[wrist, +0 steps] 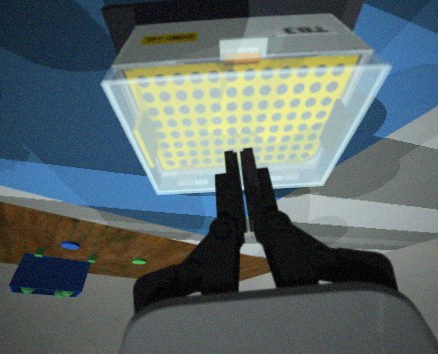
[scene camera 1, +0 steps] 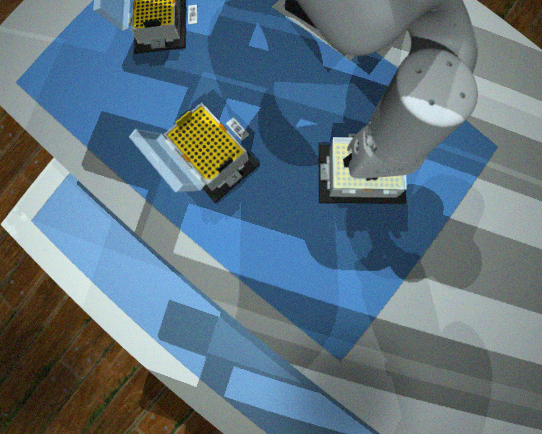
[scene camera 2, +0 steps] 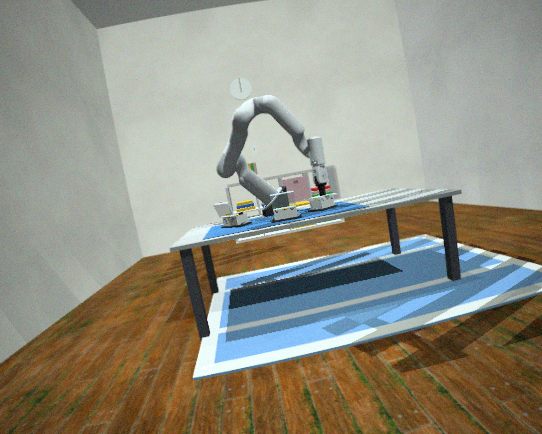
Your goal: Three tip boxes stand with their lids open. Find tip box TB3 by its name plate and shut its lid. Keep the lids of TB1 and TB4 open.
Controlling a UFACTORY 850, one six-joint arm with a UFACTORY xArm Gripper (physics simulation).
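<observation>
Tip box TB3 (scene camera 1: 367, 193) (scene camera 2: 322, 204) (wrist: 200, 44) shows its name plate (wrist: 306, 30) in the wrist view. Its clear lid (scene camera 1: 341, 184) (wrist: 240, 102) lies down over the yellow tip rack. My gripper (scene camera 2: 322, 194) (wrist: 239, 164) is shut and empty, pointing down with its fingertips at the lid's top; whether they touch it I cannot tell. In scene camera 1 the arm hides the fingertips. TB1 (scene camera 1: 205, 142) (scene camera 2: 286, 214) stands in the middle with its lid (scene camera 1: 165, 161) open. TB4 (scene camera 1: 156, 34) (scene camera 2: 235, 220) stands farthest from TB3, with its lid (scene camera 1: 113, 11) (scene camera 2: 221, 209) open.
The boxes stand on a blue mat (scene camera 1: 280, 265) on the table (scene camera 2: 420, 197). The arm (scene camera 1: 415, 120) (scene camera 2: 287, 117) reaches over TB3 from behind. A shelf unit with coloured items stands behind the table. A dark blue object (wrist: 50, 274) shows at lower left in the wrist view.
</observation>
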